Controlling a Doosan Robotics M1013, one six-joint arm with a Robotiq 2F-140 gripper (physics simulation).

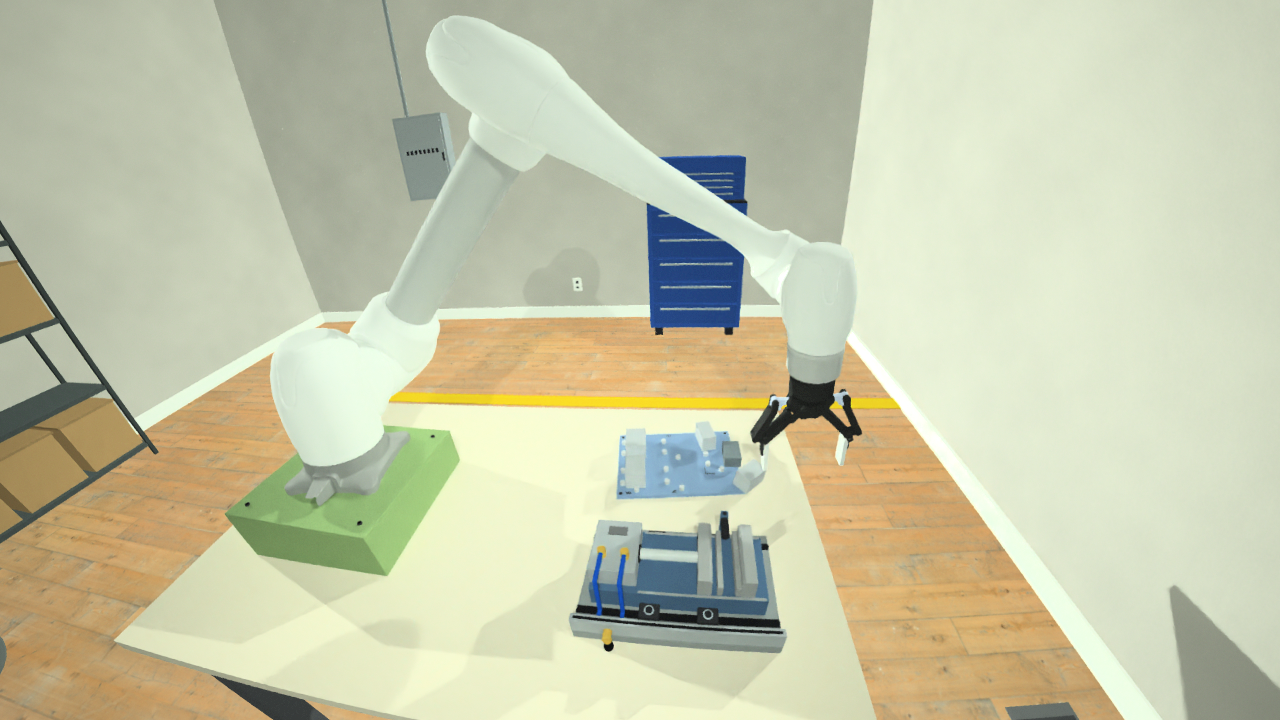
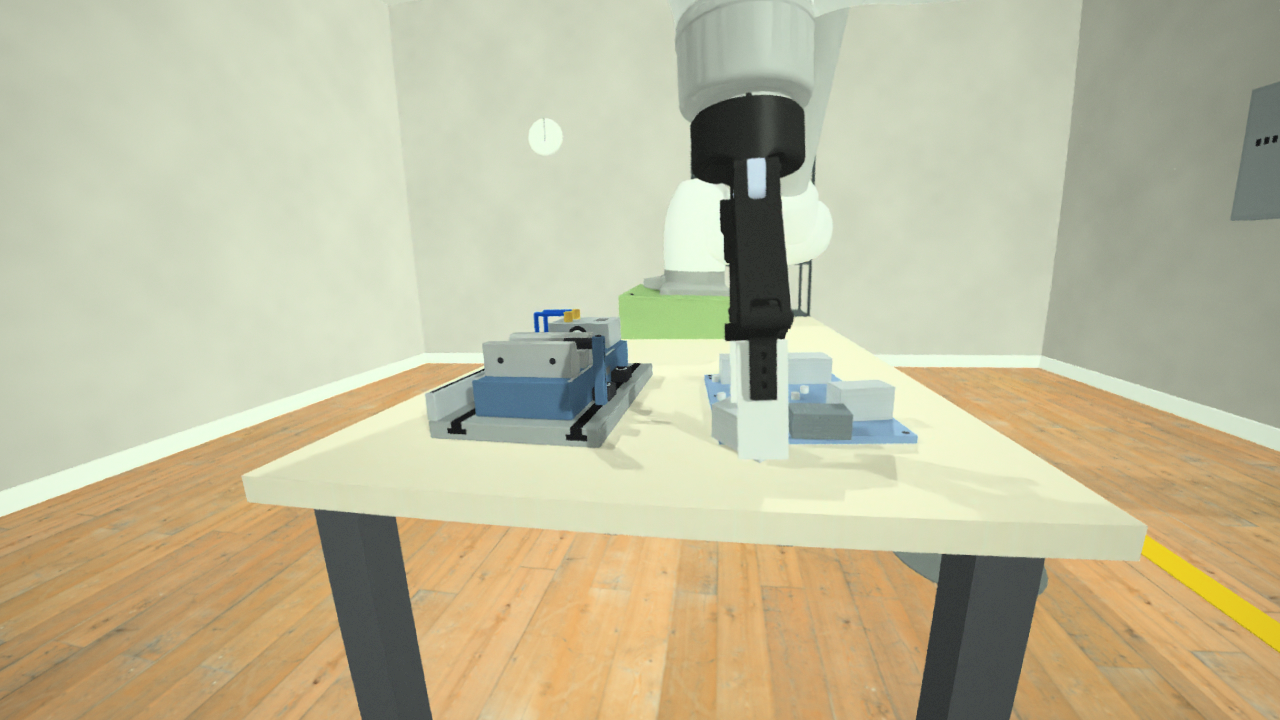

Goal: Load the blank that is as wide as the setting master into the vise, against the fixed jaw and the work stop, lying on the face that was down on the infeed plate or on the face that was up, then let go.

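Frame: origin at the arm's base, x right, y ahead, z up, level; millimetres.
Seen in the pictures: gripper, fingertip midpoint: (image 1: 801, 463) (image 2: 753, 423); arm's base at its link origin: (image 1: 352, 463) (image 2: 693, 291).
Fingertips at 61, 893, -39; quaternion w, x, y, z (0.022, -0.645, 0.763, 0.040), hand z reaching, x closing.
Observation:
Offsets run from my fingertips to a thing's middle, as dx, dy, dz. "*": to the spot under its first point.
The light blue infeed plate @[-100, -231, -57] (image 1: 707, 486) (image 2: 881, 437) holds pale grey blanks, one of them @[-154, -157, -36] (image 1: 705, 436) (image 2: 861, 400) beside the dark grey block @[-93, -113, -41] (image 1: 731, 453) (image 2: 820, 420), which looks like the setting master. Another pale blank @[-19, -96, -38] (image 1: 746, 478) (image 2: 725, 427) lies turned at the plate's corner nearest the vise and the table end. My gripper (image 1: 802, 454) (image 2: 761, 425) is open and empty, fingers pointing down; one fingertip is close to the turned blank and partly hides it. Contact cannot be told. The vise @[+184, -276, -12] (image 1: 666, 578) (image 2: 531, 396) shows no blank between its jaws (image 1: 704, 559) (image 1: 744, 561).
A dark upright post @[* +145, -197, +35] (image 1: 724, 524) stands at the vise's plate-side edge. Blue hoses @[* +234, -362, +41] (image 1: 621, 586) rise at its left end. More pale blanks @[-63, -323, -36] (image 1: 634, 458) stand at the plate's far left. The green robot base (image 1: 313, 537) (image 2: 673, 315) is farther along the table.

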